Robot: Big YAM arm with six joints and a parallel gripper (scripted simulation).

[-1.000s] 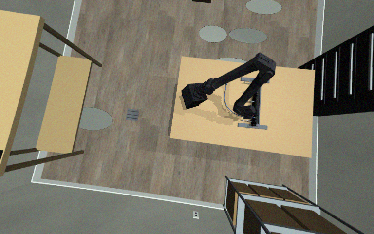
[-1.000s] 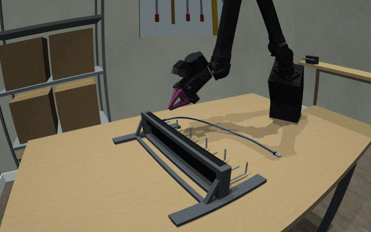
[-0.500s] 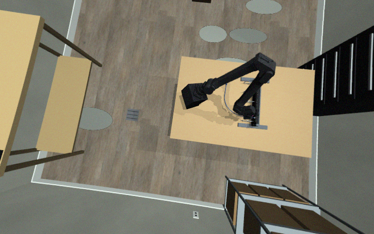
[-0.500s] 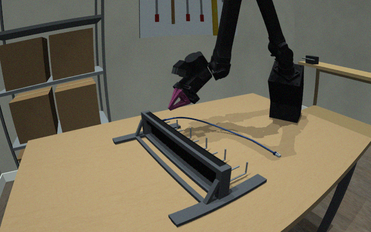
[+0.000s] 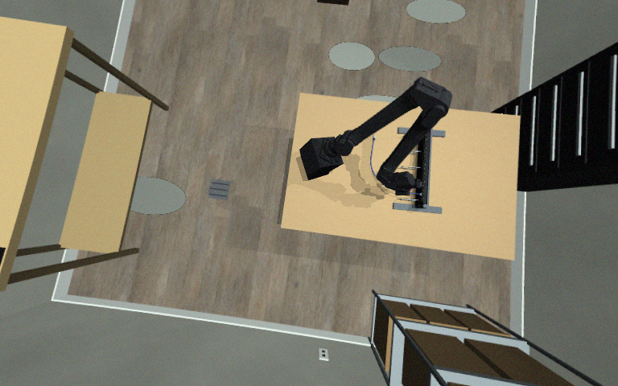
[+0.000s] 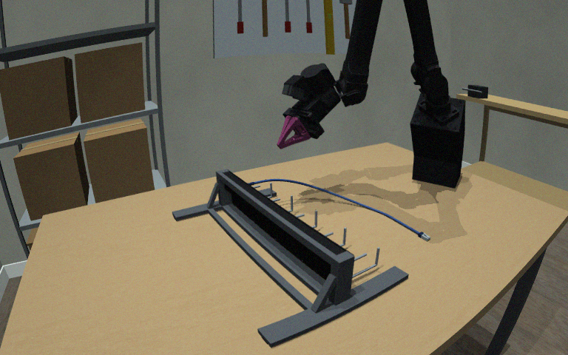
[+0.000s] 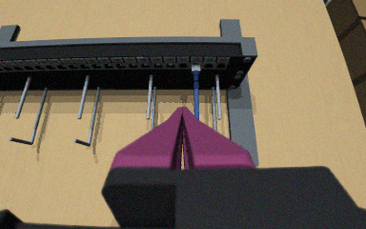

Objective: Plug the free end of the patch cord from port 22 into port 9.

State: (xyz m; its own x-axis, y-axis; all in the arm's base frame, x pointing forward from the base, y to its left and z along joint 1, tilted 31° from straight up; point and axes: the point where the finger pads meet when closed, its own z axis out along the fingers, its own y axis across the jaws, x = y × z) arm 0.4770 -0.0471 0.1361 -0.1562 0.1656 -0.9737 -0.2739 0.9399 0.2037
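Right now the grey plug is 28 cm to the left of my hand, 26 cm behind it and 16 cm below it.
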